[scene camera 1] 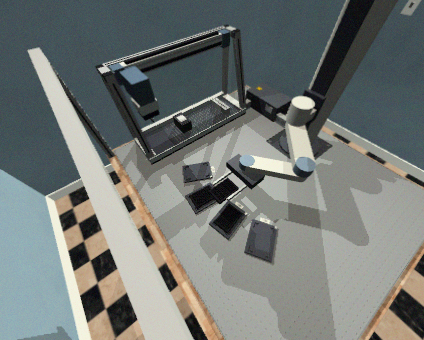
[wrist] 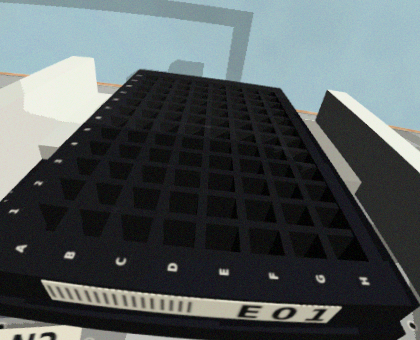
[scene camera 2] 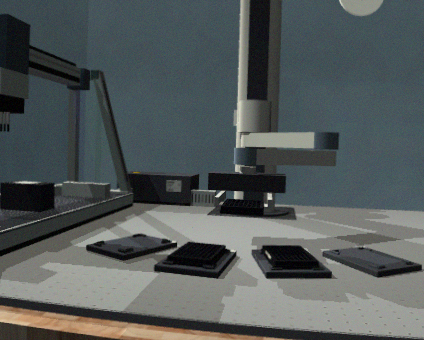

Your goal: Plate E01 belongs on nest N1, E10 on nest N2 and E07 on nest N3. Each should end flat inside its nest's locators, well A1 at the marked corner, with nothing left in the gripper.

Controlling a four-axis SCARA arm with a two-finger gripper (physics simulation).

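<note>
My gripper is shut on the dark plate E01, which it holds above the table, behind the row of nests in scene camera 2's view. In the wrist view its E01 label faces the camera and corner A1 is near left. An empty nest is at one end of the row and another at the other. Between them, one dark plate and a second dark plate sit on nests; their labels are unreadable.
A gantry frame stands over a dark deck with a small black block. A dark box stands near the arm's column. A partly cut-off nest label shows below the held plate in the wrist view.
</note>
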